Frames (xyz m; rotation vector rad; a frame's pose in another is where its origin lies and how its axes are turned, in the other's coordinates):
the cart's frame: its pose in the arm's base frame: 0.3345 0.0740 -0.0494 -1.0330 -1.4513 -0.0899
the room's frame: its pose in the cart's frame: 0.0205 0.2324 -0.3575 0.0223 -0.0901 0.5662
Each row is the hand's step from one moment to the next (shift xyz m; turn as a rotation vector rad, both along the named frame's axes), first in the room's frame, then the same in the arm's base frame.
Working: the room's frame: its pose in the arm's base frame: 0.7543 0.0018 -0.0780 -1.4058 -1.1867 0.3834

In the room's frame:
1: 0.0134 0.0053 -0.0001 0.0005 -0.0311 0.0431
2: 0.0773 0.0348 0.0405 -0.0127 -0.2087 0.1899
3: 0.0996 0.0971 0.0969 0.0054 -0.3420 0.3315
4: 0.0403 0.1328 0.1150 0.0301 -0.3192 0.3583
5: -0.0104 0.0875 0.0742 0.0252 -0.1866 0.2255
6: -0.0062 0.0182 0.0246 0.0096 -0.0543 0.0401
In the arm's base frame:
1: 0.0080 0.0119 0.0008 -0.0474 0.0172 0.0168
2: 0.0152 0.0922 -0.0096 -0.2454 0.0480 0.1313
3: 0.0058 0.1545 -0.0696 -0.4072 0.1110 0.2207
4: -0.0190 0.1240 -0.1294 -0.4086 0.1506 0.2039
5: -0.0270 0.0509 -0.0997 -0.2484 0.1029 0.1183
6: -0.0147 0.0123 -0.0247 -0.0509 0.0179 0.0417

